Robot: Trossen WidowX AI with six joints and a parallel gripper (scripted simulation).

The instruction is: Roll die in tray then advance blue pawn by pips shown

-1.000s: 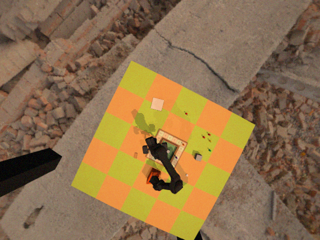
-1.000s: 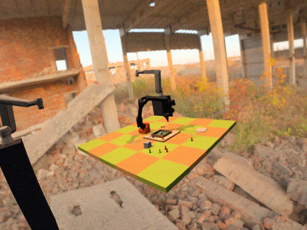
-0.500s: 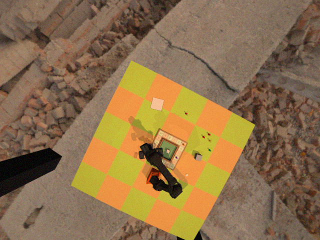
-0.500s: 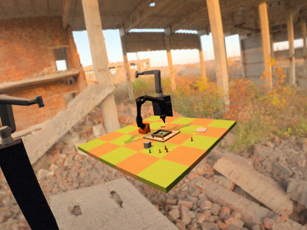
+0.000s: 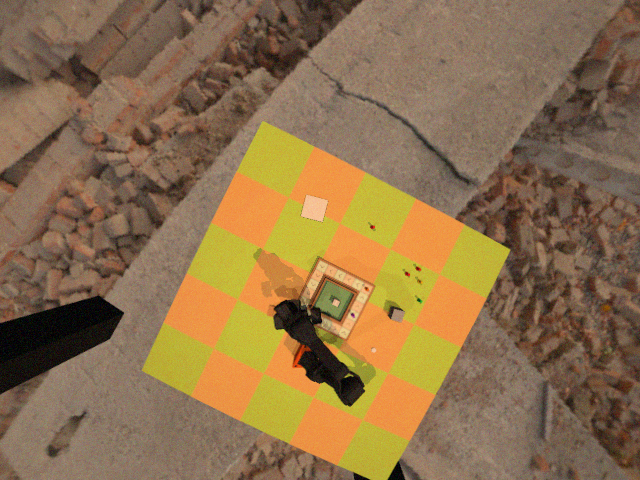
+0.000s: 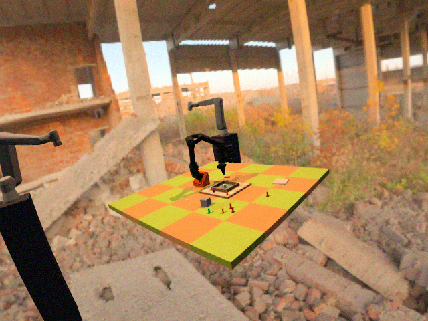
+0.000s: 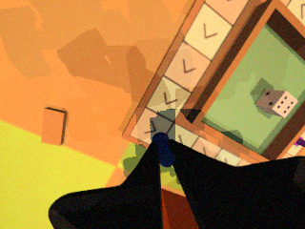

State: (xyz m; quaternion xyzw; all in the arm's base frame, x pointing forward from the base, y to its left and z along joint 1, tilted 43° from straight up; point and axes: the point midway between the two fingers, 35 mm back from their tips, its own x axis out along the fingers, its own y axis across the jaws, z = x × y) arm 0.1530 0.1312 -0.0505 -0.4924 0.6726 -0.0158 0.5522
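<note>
Now: the small brown block 10 cm to the left of my gripper tip, 8 cm behind it and 7 cm below it. Round my gripper tip: green sunken tray (11 cm to the right, 11 cm ahead, 7 cm below); then die (12 cm to the right, 11 cm ahead, 5 cm below); then blue pawn (1 cm above).
</note>
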